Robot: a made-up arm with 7 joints. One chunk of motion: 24 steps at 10 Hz.
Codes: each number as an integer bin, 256 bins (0 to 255) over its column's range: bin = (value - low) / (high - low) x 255, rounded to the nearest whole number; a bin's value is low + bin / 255 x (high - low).
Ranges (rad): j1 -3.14..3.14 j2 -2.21..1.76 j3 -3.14..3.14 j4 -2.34..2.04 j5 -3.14..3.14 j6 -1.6..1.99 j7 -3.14..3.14
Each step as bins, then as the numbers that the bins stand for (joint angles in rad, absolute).
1 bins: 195 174 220 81 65 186 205
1 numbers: 1.6624 0.4989 2.2780 -0.9487 -1.5392 1.0186 1.9086
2 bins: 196 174 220 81 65 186 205
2 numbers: 1.6870 0.4989 2.2780 -0.9487 -1.5392 1.0186 1.9086
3 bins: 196 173 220 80 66 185 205
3 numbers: 1.6870 0.4834 2.2780 -0.9659 -1.5146 1.0045 1.9086
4 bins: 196 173 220 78 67 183 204
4 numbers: 1.6870 0.4834 2.2780 -1.0002 -1.4900 0.9764 1.8840
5 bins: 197 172 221 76 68 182 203
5 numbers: 1.7116 0.4678 2.3027 -1.0346 -1.4653 0.9623 1.8594
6 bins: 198 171 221 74 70 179 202
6 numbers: 1.7362 0.4522 2.3027 -1.0689 -1.4161 0.9200 1.8347
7 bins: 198 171 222 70 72 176 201
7 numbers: 1.7362 0.4522 2.3273 -1.1376 -1.3668 0.8778 1.8101
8 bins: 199 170 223 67 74 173 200
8 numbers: 1.7609 0.4367 2.3519 -1.1892 -1.3176 0.8356 1.7855
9 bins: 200 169 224 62 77 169 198
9 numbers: 1.7855 0.4211 2.3765 -1.2751 -1.2437 0.7793 1.7362
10 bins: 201 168 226 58 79 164 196
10 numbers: 1.8101 0.4055 2.4258 -1.3438 -1.1944 0.7089 1.6870
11 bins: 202 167 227 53 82 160 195
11 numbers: 1.8347 0.3900 2.4504 -1.4296 -1.1205 0.6525 1.6624
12 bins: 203 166 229 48 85 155 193
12 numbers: 1.8594 0.3744 2.4997 -1.5155 -1.0467 0.5822 1.6131
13 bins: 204 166 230 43 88 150 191
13 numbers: 1.8840 0.3744 2.5243 -1.6014 -0.9728 0.5118 1.5638
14 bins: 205 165 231 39 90 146 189
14 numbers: 1.9086 0.3588 2.5489 -1.6701 -0.9235 0.4555 1.5146
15 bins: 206 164 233 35 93 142 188
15 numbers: 1.9333 0.3433 2.5982 -1.7388 -0.8496 0.3991 1.4900
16 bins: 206 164 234 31 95 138 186
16 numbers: 1.9333 0.3433 2.6228 -1.8075 -0.8004 0.3428 1.4407
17 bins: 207 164 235 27 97 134 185
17 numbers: 1.9579 0.3433 2.6475 -1.8762 -0.7511 0.2865 1.4161
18 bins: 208 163 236 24 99 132 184
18 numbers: 1.9825 0.3277 2.6721 -1.9278 -0.7019 0.2584 1.3915
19 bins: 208 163 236 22 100 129 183
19 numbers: 1.9825 0.3277 2.6721 -1.9621 -0.6773 0.2161 1.3668
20 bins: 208 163 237 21 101 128 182
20 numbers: 1.9825 0.3277 2.6967 -1.9793 -0.6526 0.2020 1.3422
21 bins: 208 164 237 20 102 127 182
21 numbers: 1.9825 0.3433 2.6967 -1.9965 -0.6280 0.1880 1.3422
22 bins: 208 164 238 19 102 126 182
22 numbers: 1.9825 0.3433 2.7213 -2.0136 -0.6280 0.1739 1.3422
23 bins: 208 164 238 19 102 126 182
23 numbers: 1.9825 0.3433 2.7213 -2.0136 -0.6280 0.1739 1.3422
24 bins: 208 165 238 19 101 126 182
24 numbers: 1.9825 0.3588 2.7213 -2.0136 -0.6526 0.1739 1.3422
